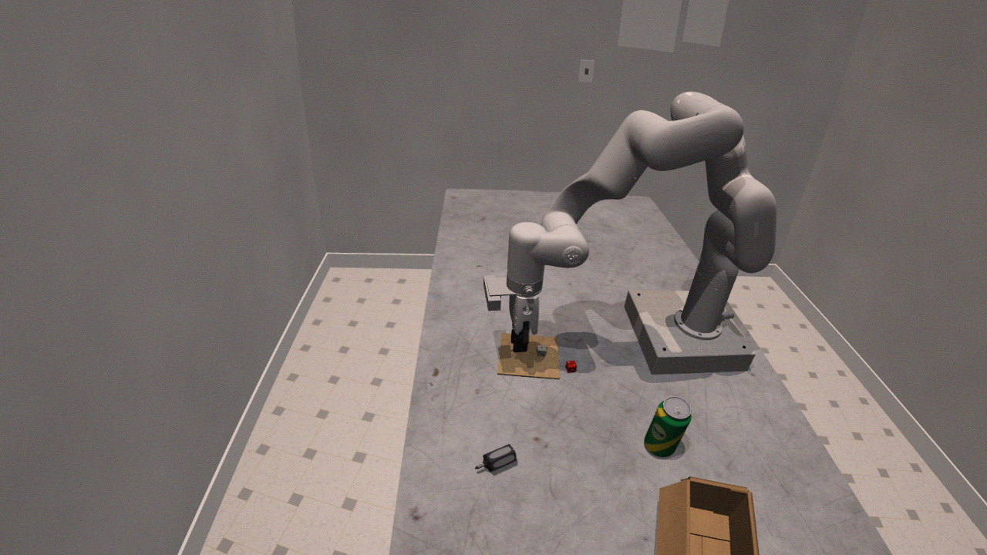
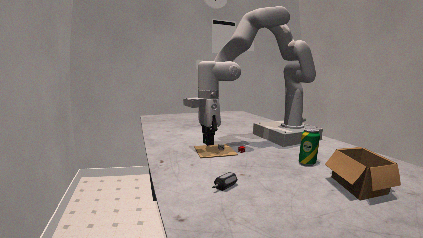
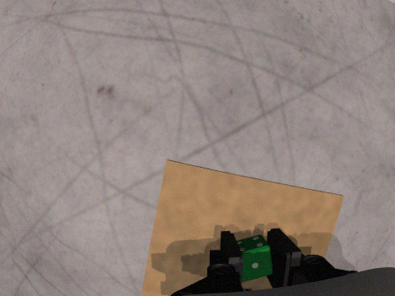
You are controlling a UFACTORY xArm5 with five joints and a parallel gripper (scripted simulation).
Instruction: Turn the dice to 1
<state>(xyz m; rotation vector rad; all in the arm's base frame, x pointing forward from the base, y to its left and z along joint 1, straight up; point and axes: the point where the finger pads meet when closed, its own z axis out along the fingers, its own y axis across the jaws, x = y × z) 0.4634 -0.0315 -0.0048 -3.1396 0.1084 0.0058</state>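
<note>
My gripper is now 50 mm above the tan mat and 30 mm past it. From my hand the other things lie so: green die (10 mm below); red die (110 mm behind, 60 mm to the left, 40 mm below); white die (60 mm behind, 40 mm below).
</note>
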